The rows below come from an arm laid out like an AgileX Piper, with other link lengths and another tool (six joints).
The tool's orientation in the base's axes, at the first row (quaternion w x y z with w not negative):
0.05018, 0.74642, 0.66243, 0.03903
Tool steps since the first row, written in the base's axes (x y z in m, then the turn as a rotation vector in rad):
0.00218, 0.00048, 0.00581, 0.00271, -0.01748, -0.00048
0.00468, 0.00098, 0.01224, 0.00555, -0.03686, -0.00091
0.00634, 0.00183, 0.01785, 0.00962, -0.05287, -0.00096
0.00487, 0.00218, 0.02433, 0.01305, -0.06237, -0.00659
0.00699, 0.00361, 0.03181, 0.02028, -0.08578, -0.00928
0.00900, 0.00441, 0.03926, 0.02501, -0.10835, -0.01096
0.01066, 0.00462, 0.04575, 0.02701, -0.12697, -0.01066
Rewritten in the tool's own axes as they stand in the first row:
0.00069, 0.00283, -0.00550, -0.01703, 0.00466, 0.00122
0.00143, 0.00604, -0.01158, -0.03593, 0.00968, 0.00245
0.00243, 0.00829, -0.01696, -0.05133, 0.01556, 0.00338
0.00255, 0.00762, -0.02358, -0.06031, 0.01934, 0.00961
0.00416, 0.01049, -0.03076, -0.08267, 0.02887, 0.01373
0.00513, 0.01332, -0.03792, -0.10450, 0.03596, 0.01651
0.00548, 0.01575, -0.04416, -0.12275, 0.04015, 0.01689

